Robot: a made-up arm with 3 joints. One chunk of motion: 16 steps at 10 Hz.
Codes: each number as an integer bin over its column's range. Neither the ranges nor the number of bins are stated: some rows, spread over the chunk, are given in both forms.
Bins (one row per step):
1: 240 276 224 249 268 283
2: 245 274 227 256 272 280
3: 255 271 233 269 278 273
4: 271 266 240 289 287 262
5: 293 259 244 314 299 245
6: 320 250 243 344 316 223
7: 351 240 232 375 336 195
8: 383 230 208 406 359 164
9: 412 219 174 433 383 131
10: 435 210 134 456 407 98
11: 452 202 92 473 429 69
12: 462 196 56 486 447 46
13: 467 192 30 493 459 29
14: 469 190 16 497 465 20
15: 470 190 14 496 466 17
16: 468 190 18 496 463 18
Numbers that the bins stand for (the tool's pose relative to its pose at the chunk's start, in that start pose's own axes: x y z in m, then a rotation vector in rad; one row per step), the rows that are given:
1: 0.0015 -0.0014 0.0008 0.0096 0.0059 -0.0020
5: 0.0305 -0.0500 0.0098 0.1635 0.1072 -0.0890
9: 0.0958 -0.1643 -0.0217 0.4453 0.3817 -0.3501
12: 0.1232 -0.2300 -0.0748 0.5708 0.5908 -0.5447
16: 0.1264 -0.2471 -0.0919 0.5945 0.6431 -0.6088
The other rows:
2: 0.0042 -0.0071 0.0022 0.0262 0.0189 -0.0089
3: 0.0097 -0.0157 0.0049 0.0570 0.0385 -0.0249
4: 0.0185 -0.0300 0.0080 0.1043 0.0679 -0.0501
6: 0.0453 -0.0757 0.0094 0.2346 0.1627 -0.1394
7: 0.0623 -0.1043 0.0044 0.3080 0.2281 -0.2035
8: 0.0799 -0.1329 -0.0064 0.3814 0.3032 -0.2745
10: 0.1084 -0.1900 -0.0397 0.4998 0.4601 -0.4256
11: 0.1177 -0.2129 -0.0586 0.5400 0.5320 -0.4920
13: 0.1259 -0.2414 -0.0865 0.5874 0.6301 -0.5836
14: 0.1270 -0.2471 -0.0928 0.5968 0.6497 -0.6042
15: 0.1275 -0.2471 -0.0937 0.5945 0.6529 -0.6111

